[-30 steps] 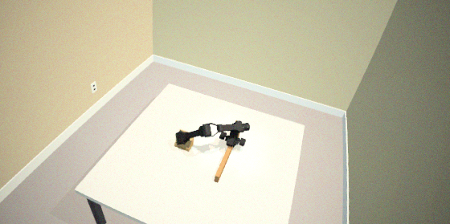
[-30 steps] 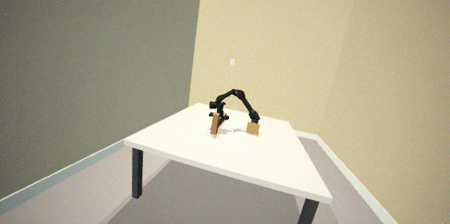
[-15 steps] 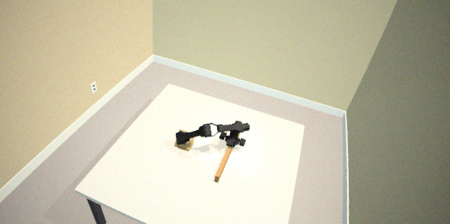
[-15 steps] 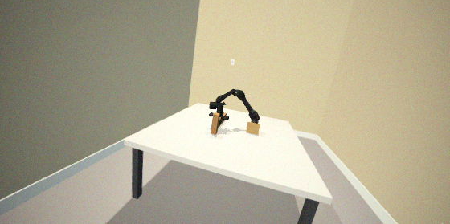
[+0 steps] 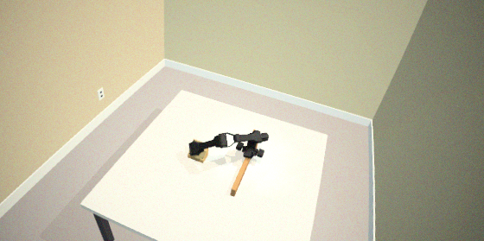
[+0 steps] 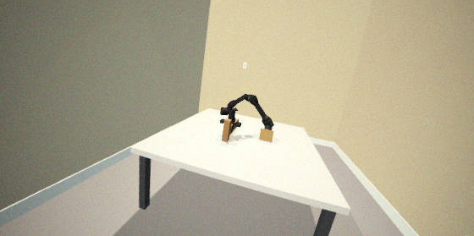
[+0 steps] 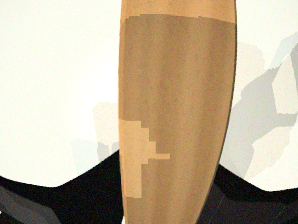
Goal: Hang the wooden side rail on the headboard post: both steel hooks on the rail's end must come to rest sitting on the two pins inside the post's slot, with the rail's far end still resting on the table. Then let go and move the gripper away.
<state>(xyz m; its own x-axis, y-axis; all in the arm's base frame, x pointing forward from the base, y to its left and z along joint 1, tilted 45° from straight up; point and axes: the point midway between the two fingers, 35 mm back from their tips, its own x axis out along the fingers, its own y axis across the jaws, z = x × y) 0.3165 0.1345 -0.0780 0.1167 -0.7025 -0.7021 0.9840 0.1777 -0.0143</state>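
The upright headboard post lies 20 mm behind my gripper tip, 110 mm to the left of it and 50 mm above it.
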